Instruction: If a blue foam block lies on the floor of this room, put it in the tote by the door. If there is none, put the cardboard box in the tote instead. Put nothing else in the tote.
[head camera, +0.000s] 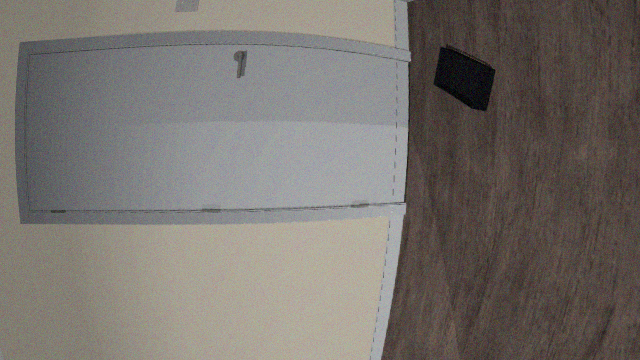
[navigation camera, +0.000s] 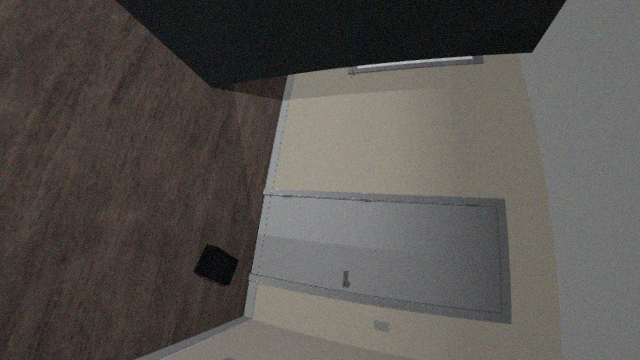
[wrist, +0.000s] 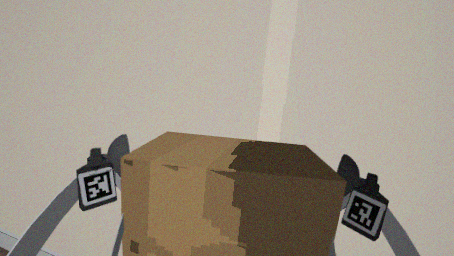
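Frame: origin at the robot's base, x left, y back, z up, level; centimetres.
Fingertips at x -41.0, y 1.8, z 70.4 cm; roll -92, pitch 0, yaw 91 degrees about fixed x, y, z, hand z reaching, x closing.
A point is followed by its place in that frame.
The cardboard box (wrist: 200, 200) @(z 72.2, x -32.8, y 0.8 cm) fills the lower middle of the wrist view, partly in shadow. My gripper (wrist: 231, 164) @(z 70.4, x -41.0, y 1.8 cm) is shut on it, one fingertip against each side. The black tote (head camera: 464, 79) @(z 0.3, x -49.2, y -138.9 cm) (navigation camera: 216, 265) @(z 0.3, x -50.1, y -137.9 cm) stands on the floor close to the grey door (head camera: 215, 130) @(z 100.6, x -28.5, y -191.2 cm) (navigation camera: 385, 250) @(z 121.1, x -33.0, y -190.3 cm), near its handle side. The inside of the tote is too dark to make out. No blue foam block shows in these views.
A large dark piece of furniture (navigation camera: 350, 35) @(z 104.5, x 84.3, y -96.3 cm) juts in at the top of the navigation view. A white baseboard (head camera: 387, 260) @(z 7.4, x 38.0, y -204.7 cm) (navigation camera: 276, 145) @(z 4.0, x 60.3, y -209.2 cm) runs along the foot of the door wall. A side wall (navigation camera: 280, 340) @(z 49.6, x -104.1, y -155.1 cm) meets it in a corner near the tote.
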